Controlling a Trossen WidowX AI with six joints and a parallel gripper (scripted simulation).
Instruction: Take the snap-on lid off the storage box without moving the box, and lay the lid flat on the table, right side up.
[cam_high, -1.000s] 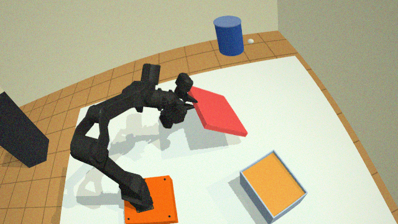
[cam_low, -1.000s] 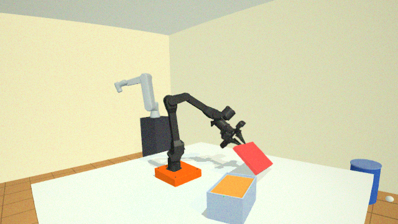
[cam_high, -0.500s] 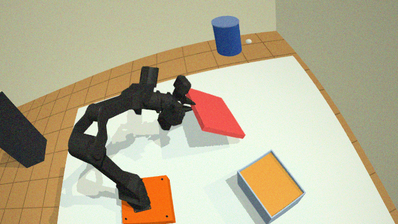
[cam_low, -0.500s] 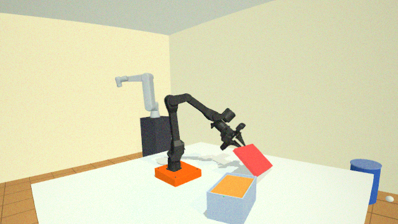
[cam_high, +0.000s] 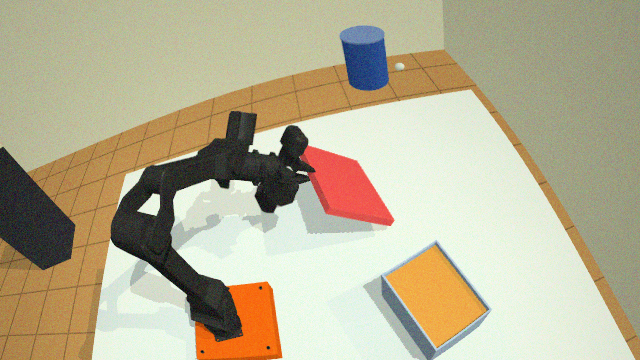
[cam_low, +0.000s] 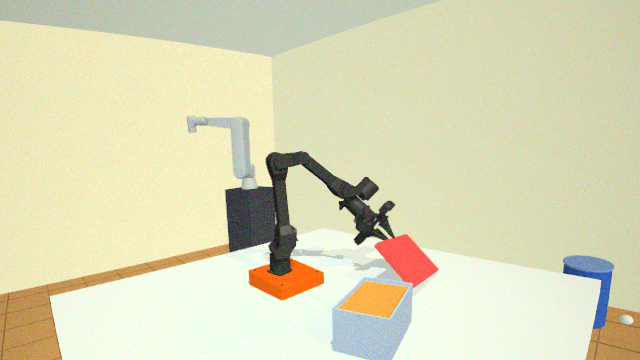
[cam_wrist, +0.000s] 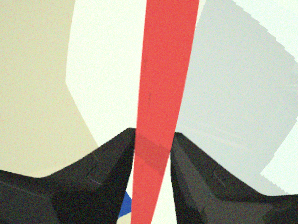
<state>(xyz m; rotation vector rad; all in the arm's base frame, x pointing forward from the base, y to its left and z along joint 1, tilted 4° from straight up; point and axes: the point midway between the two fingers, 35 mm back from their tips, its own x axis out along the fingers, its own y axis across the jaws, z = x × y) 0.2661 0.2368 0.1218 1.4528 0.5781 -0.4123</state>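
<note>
Right now my gripper tip is 6 cm short of the red lid, 5 cm above it and 1 cm to the left of it. The rest, counted from my gripper tip: storage box (36 cm to the right, 11 cm ahead, 8 cm below).
</note>
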